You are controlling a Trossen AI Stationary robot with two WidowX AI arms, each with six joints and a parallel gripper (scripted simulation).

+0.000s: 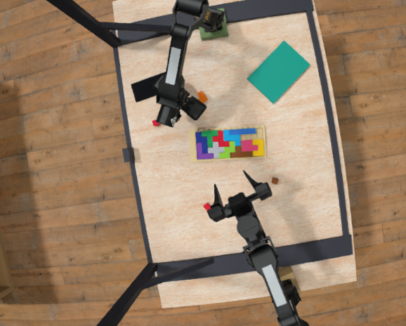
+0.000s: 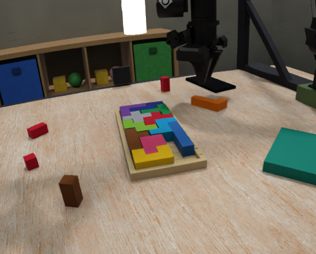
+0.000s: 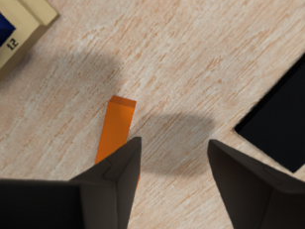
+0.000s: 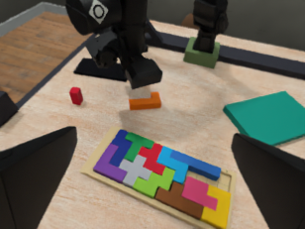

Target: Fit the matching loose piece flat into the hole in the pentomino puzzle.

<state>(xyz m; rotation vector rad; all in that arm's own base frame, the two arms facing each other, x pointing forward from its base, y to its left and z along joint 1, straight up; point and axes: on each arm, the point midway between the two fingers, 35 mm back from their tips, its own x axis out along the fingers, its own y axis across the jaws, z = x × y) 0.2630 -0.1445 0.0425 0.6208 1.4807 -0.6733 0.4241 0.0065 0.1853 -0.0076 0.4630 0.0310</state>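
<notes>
Now: left hand 40 mm short of the orange L-shaped piece, 10 mm to the left of it and 70 mm above it. Round my left hand: magenta piece: 180 mm ahead, 220 mm to the right, 60 mm below; yellow piece: 210 mm ahead, 230 mm to the right, 60 mm below; black mat: 100 mm behind, 90 mm to the left, 80 mm below.
</notes>
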